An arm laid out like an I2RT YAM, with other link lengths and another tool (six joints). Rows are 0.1 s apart.
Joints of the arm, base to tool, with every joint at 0 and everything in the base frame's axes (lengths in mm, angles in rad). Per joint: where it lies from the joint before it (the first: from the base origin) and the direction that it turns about. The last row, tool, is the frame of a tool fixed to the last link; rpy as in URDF.
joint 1: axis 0 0 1 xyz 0 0 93.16
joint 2: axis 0 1 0 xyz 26 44.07 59.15
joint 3: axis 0 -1 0 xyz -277.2 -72.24 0
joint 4: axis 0 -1 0 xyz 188.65 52.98 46.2
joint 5: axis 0 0 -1 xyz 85.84 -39.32 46.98
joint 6: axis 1 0 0 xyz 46.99 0 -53.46
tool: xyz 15 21 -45 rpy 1.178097 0.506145 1.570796
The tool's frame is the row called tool.
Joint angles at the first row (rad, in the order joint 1, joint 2, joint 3, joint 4, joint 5, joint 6):
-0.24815 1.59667 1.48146 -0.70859 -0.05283 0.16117
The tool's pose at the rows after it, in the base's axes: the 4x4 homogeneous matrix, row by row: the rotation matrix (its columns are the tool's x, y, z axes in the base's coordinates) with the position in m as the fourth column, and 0 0 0 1 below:
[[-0.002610 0.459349 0.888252 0.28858], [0.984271 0.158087 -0.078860 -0.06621], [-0.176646 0.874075 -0.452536 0.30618], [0 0 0 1]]
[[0.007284 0.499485 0.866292 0.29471], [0.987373 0.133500 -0.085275 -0.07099], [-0.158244 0.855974 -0.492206 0.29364], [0 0 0 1]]
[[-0.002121 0.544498 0.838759 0.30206], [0.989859 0.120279 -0.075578 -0.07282], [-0.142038 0.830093 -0.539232 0.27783], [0 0 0 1]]
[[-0.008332 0.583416 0.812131 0.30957], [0.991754 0.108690 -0.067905 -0.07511], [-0.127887 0.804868 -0.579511 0.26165], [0 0 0 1]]
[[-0.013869 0.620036 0.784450 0.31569], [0.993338 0.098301 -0.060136 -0.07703], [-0.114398 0.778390 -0.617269 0.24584], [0 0 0 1]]
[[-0.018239 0.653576 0.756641 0.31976], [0.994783 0.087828 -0.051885 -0.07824], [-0.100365 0.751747 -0.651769 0.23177], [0 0 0 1]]
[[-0.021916 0.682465 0.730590 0.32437], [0.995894 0.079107 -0.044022 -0.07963], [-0.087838 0.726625 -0.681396 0.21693], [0 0 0 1]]
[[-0.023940 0.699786 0.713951 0.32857], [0.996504 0.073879 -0.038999 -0.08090], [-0.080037 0.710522 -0.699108 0.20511], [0 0 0 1]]
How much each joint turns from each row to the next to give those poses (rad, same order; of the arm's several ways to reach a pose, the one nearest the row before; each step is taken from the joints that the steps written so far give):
-0.03549 0.03051 0.00001 0.00074 0.00037 0.01334
-0.01067 0.04654 -0.00001 0.00002 0.00001 0.00879
0.00116 0.05646 -0.00001 0.00039 -0.00038 0.00001
0.00000 0.05721 -0.00002 0.00764 0.00038 0.00000
-0.00003 0.05418 0.00002 0.00609 0.00075 -0.00040
0.00001 0.04694 0.00002 0.00114 0.00001 0.00038
0.00001 0.04918 -0.00005 0.00842 0.00000 0.00001
-0.00001 0.03892 0.00006 0.01368 0.00000 -0.00001

